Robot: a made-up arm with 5 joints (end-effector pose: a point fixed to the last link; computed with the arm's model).
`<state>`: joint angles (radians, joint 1 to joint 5).
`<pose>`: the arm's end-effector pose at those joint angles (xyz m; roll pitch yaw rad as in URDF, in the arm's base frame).
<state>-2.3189 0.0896 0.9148 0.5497 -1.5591</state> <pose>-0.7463 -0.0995 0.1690 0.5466 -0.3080 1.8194</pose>
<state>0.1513 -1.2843 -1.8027 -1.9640 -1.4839</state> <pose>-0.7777 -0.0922 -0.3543 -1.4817 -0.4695 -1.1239</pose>
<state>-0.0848 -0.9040 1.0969 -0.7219 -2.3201</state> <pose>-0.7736 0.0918 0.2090 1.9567 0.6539 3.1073</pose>
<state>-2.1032 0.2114 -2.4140 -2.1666 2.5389</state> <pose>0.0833 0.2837 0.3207 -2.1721 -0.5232 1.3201</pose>
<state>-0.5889 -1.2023 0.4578 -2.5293 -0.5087</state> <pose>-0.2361 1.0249 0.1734 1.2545 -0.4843 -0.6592</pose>
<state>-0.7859 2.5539 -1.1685 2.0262 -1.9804</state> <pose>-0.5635 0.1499 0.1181 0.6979 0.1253 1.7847</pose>
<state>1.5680 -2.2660 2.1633 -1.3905 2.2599</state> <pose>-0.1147 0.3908 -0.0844 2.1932 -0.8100 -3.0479</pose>
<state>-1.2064 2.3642 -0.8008 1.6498 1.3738</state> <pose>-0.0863 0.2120 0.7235 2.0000 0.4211 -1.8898</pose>
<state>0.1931 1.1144 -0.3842 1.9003 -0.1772</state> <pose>-0.4579 0.6862 -0.0248 0.2623 0.9432 0.0461</pose>
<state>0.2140 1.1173 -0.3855 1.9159 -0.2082</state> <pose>-0.4595 0.6820 -0.0230 0.2444 0.9862 0.0380</pose>
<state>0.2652 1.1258 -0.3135 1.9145 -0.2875</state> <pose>-0.4772 0.6702 -0.0622 0.0394 1.0593 -0.0988</pose>
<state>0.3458 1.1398 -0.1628 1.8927 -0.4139</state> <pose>-0.5090 0.6414 -0.1423 -0.4533 1.1070 -0.4800</pose>
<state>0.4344 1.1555 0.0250 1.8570 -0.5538</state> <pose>-0.5435 0.5902 -0.2347 -1.0149 1.0242 -0.9308</pose>
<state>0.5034 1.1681 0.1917 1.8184 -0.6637</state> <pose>-0.5703 0.5300 -0.3071 -1.3253 0.8678 -1.1575</pose>
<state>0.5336 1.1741 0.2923 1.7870 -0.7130</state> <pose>-0.5857 0.4859 -0.3451 -1.4308 0.7627 -1.2095</pose>
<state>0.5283 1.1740 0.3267 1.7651 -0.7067</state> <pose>-0.5920 0.4670 -0.3572 -1.4268 0.7367 -1.1749</pose>
